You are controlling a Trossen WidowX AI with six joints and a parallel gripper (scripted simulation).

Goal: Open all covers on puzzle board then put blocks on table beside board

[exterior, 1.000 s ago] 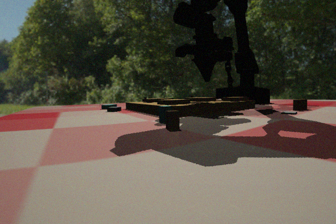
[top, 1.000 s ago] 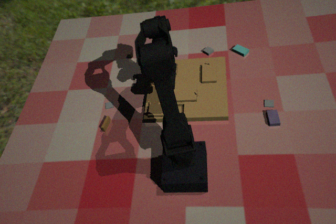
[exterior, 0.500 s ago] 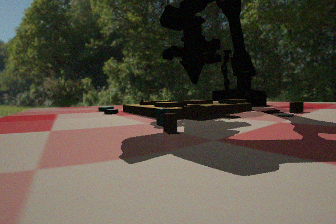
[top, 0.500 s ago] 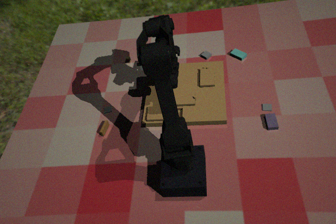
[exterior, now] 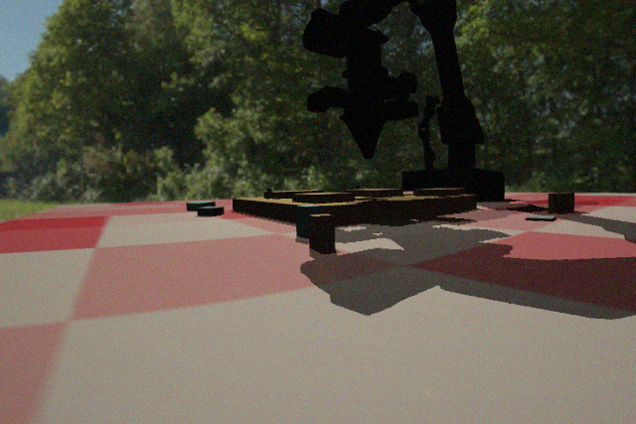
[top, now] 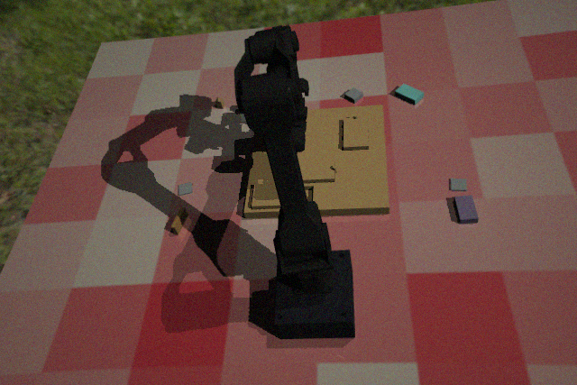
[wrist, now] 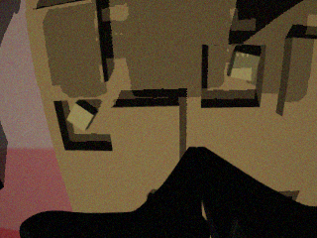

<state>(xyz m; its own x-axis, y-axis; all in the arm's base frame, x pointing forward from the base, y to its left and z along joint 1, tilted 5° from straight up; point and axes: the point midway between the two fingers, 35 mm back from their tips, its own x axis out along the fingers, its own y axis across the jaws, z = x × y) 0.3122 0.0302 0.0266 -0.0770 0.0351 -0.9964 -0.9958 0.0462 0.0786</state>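
My gripper tip is now 6 cm above the tan puzzle board, 3 cm to the left of it and 1 cm short of it. Also, from my gripper tip: brown slab (26 cm to the left, 13 cm behind, 7 cm below); teal cube (20 cm ahead, 15 cm to the left, 7 cm below); purple block (32 cm to the right, 15 cm behind, 8 cm below).
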